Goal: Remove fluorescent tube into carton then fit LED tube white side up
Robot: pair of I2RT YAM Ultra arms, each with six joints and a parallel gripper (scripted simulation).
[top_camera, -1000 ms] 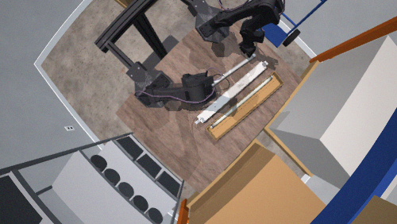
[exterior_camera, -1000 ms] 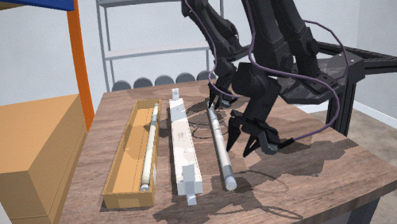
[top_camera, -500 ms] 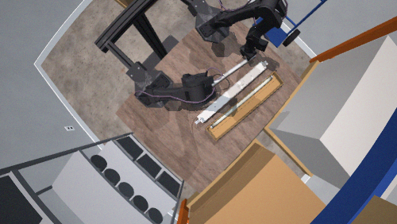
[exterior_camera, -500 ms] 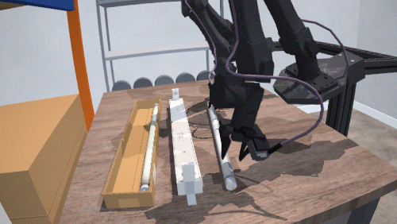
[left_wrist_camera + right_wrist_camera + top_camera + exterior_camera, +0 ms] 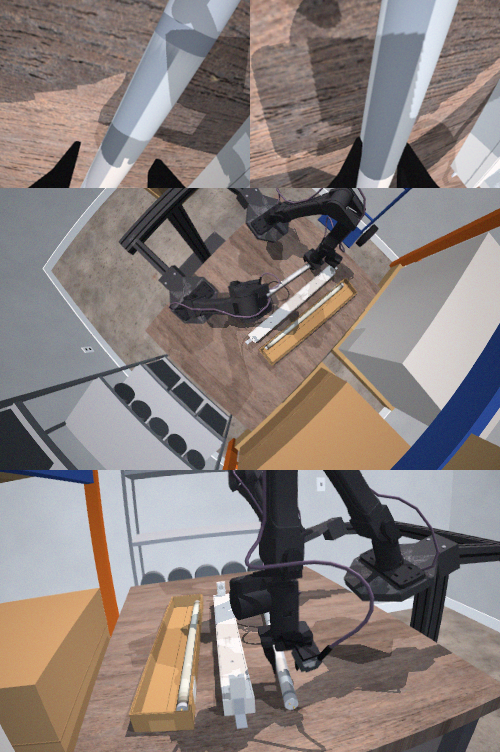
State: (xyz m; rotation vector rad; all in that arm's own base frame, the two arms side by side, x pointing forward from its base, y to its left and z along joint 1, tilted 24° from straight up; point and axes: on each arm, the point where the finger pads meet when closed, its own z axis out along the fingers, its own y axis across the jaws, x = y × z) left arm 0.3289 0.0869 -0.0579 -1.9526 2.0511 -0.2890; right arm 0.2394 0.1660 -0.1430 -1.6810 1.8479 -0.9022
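The LED tube lies 210 mm to the left of my right hand, 50 mm ahead of it and 10 mm below it. From my right hand the other things lie so: old fluorescent tube (270 mm ahead, 170 mm to the left); carton (310 mm ahead, 160 mm to the left); grey light fixture (170 mm to the left, 170 mm ahead, 30 mm above).
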